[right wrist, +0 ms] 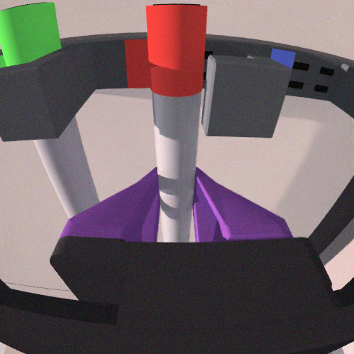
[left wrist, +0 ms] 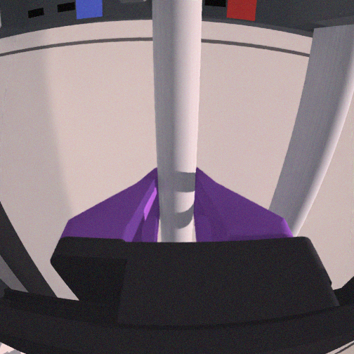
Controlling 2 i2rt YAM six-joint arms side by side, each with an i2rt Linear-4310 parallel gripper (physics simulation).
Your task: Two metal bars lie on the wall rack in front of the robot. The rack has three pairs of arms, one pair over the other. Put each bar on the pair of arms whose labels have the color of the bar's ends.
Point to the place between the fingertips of the left gripper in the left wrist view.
176,175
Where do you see a dark rack upright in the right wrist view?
At 244,82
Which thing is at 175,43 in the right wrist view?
A red-ended bar.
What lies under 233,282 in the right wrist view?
The right gripper.
